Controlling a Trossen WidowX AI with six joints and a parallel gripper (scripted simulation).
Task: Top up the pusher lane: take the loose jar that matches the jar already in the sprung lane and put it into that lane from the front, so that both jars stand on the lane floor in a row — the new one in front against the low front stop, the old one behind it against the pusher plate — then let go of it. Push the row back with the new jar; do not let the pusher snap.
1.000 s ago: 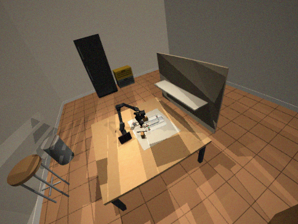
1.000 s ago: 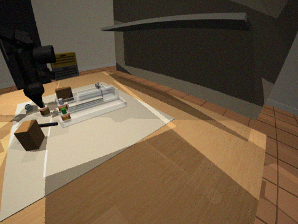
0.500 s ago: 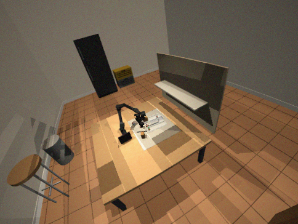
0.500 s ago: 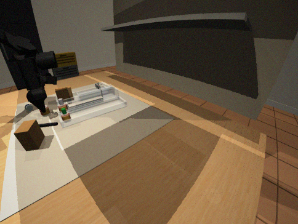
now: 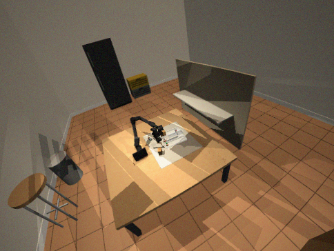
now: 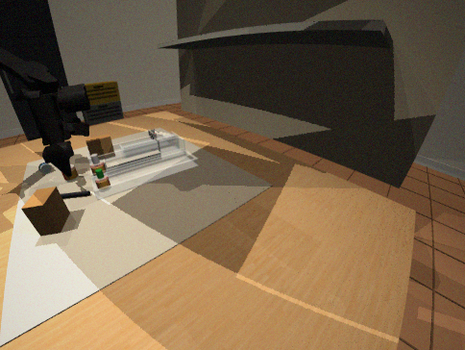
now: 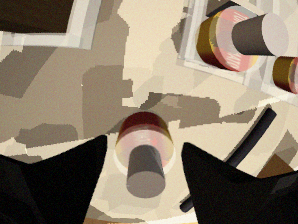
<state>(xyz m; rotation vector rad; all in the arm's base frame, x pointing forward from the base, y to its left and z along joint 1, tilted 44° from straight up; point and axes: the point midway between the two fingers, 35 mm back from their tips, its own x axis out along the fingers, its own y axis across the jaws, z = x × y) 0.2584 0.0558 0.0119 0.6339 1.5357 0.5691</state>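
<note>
My gripper tip is 130 mm short of the pale mat, 70 mm to the left of it and 20 mm above it. Also, from my gripper tip: pusher plate 180 mm ahead, 30 mm to the right, 30 mm above; thin black stick 90 mm to the right, 40 mm behind, 20 mm below.
</note>
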